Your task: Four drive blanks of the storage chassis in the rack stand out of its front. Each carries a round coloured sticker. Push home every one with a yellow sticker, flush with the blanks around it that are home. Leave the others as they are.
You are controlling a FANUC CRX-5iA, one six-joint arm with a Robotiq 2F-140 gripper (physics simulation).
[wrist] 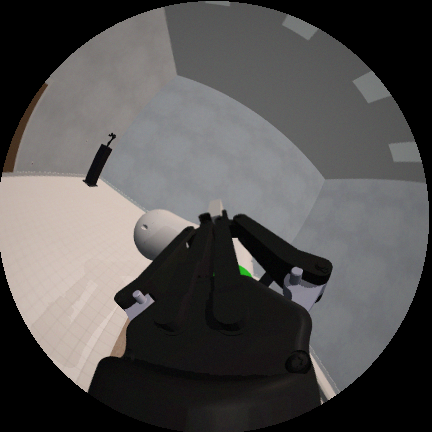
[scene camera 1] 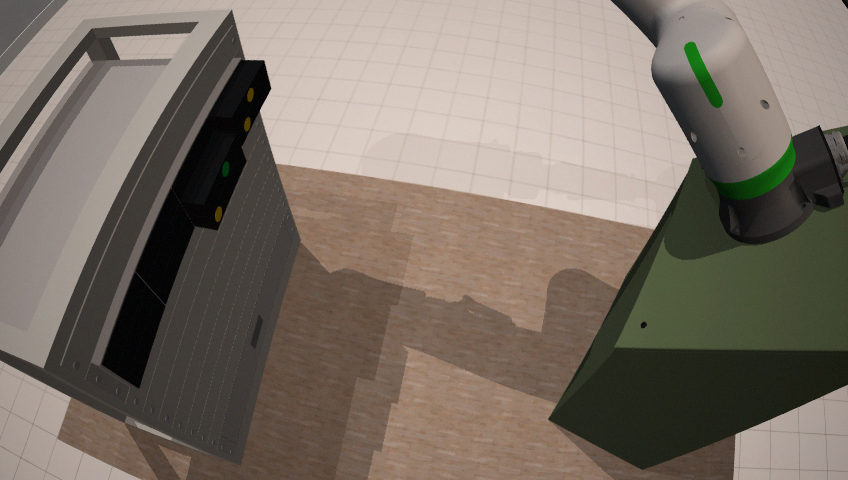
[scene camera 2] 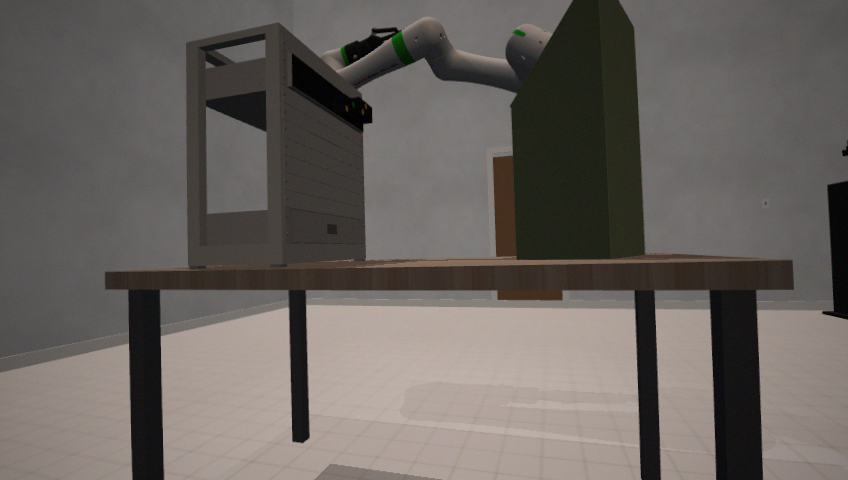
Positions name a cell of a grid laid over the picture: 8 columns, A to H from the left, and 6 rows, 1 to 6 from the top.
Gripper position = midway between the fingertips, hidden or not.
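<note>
In the wrist view I see my gripper (wrist: E3). Scene camera 1 gives me a grey rack (scene camera 1: B4), and from scene camera 2 I can see the rack (scene camera 2: C2) too.
</note>
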